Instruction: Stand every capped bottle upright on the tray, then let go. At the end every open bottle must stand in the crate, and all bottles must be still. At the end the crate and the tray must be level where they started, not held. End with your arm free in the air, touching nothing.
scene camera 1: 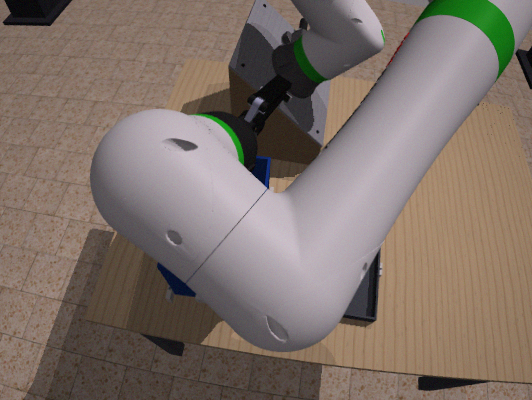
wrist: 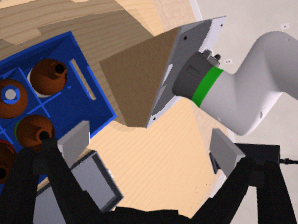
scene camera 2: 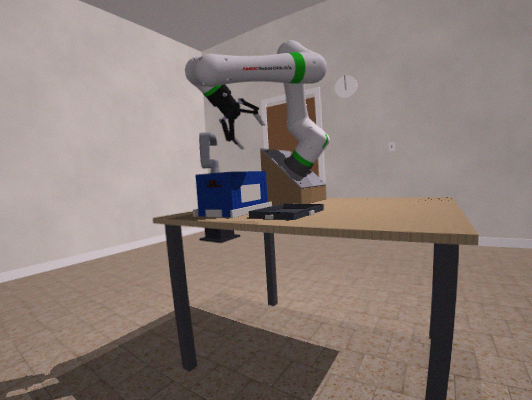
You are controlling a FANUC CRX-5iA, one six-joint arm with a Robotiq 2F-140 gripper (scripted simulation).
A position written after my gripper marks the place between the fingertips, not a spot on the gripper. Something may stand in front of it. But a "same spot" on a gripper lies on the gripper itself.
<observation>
my gripper: scene camera 1 261, 131; wrist; scene camera 2
same spot on my gripper: [wrist: 69, 195] = [scene camera 2: 228, 122]
</observation>
